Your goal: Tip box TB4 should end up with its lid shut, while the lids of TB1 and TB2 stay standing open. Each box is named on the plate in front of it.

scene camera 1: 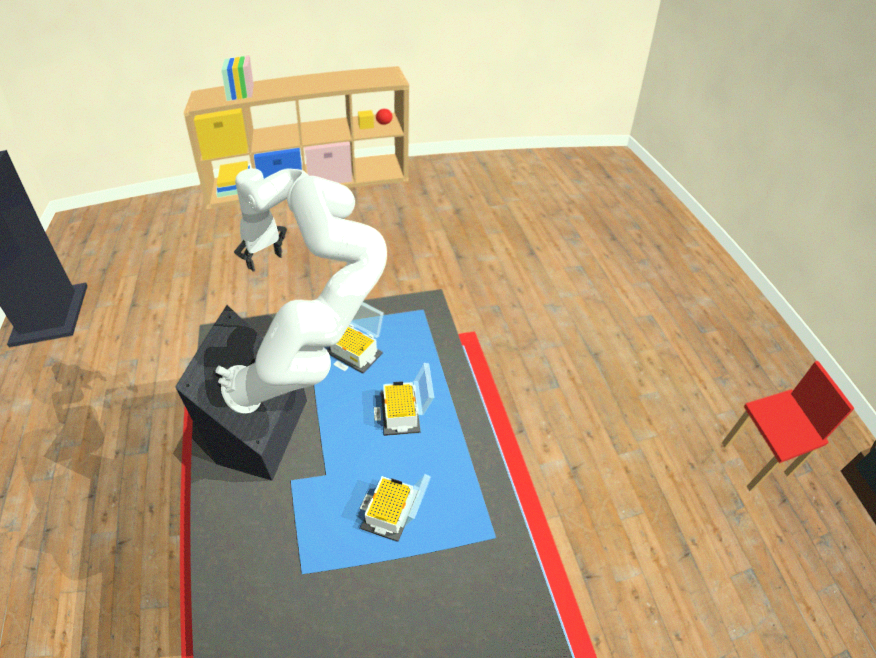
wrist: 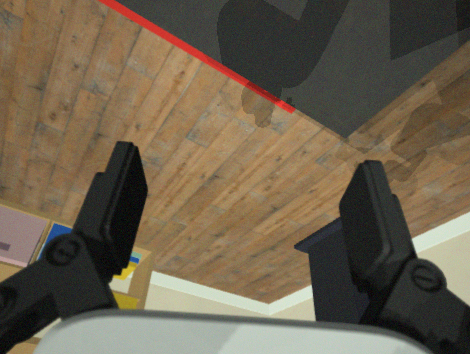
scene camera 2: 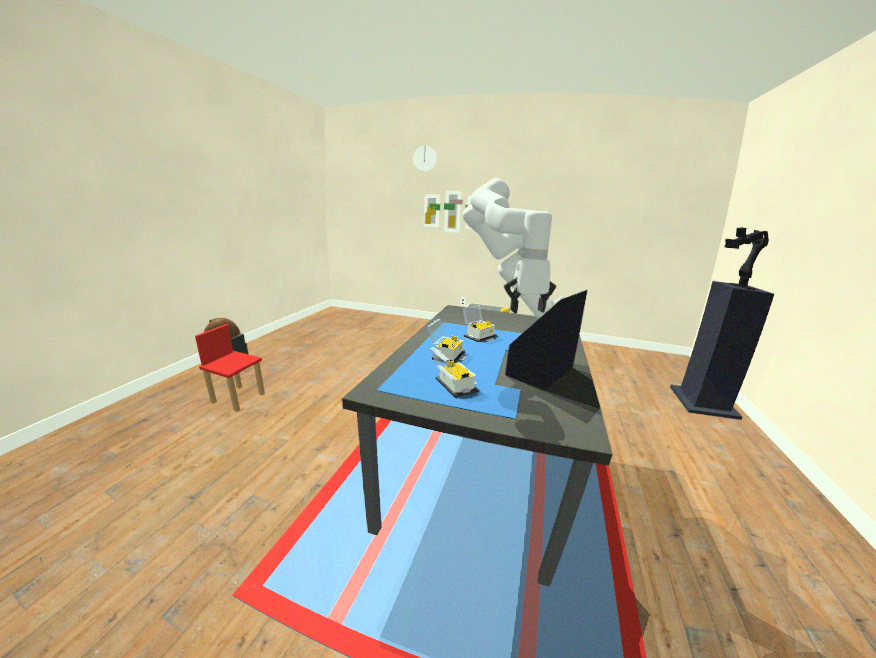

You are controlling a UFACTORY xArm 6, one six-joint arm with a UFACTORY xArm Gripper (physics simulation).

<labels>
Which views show my gripper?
Scene camera 1, the wrist view and scene camera 2: all of them.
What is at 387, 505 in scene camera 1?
A box.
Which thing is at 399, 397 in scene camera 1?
A box.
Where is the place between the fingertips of my gripper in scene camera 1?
At 265, 262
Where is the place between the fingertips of my gripper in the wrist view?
At 246, 174
</labels>
